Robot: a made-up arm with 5 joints. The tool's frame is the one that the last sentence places.
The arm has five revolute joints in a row. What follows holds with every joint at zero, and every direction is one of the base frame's. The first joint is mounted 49.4 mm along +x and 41.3 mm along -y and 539.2 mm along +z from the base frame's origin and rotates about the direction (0.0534, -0.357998, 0.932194), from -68.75 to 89.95 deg. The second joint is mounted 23 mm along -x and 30.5 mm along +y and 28.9 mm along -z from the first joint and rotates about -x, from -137.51 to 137.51 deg. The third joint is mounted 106.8 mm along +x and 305.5 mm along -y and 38 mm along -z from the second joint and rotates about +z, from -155.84 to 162.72 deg. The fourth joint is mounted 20.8 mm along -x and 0.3 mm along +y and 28 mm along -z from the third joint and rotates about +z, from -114.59 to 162.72 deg. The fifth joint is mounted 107.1 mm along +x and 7.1 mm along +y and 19.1 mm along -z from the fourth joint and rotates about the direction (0.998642, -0.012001, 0.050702), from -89.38 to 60.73 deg. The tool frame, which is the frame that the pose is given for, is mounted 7.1 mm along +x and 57.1 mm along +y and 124.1 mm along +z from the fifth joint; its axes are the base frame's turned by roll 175.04, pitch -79.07 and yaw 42.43 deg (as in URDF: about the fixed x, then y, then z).
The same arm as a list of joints. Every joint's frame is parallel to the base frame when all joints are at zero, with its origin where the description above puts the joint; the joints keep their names.
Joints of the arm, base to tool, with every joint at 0 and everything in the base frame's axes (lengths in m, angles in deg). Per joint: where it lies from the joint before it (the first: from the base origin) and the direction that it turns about. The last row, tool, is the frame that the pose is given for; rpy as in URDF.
joint 1: xyz 0.0494 -0.0413 0.5392 axis 0.0534 -0.357998 0.932194
joint 2: xyz -0.023 0.0305 -0.0289 axis -1 0 0
joint 3: xyz 0.1068 -0.3055 -0.038 axis 0 0 1
joint 4: xyz -0.0208 0.0003 -0.028 axis 0 0 1
joint 5: xyz 0.1071 0.0071 -0.0191 axis 0.998642 -0.012001 0.050702
tool: xyz 0.0071 0.0571 0.1241 rpy 175.04 -79.07 42.43
Joint limits (deg, base to tool): -68.75..89.95 -137.51..137.51 -155.84..162.72 -114.59..162.72 -89.38..60.73

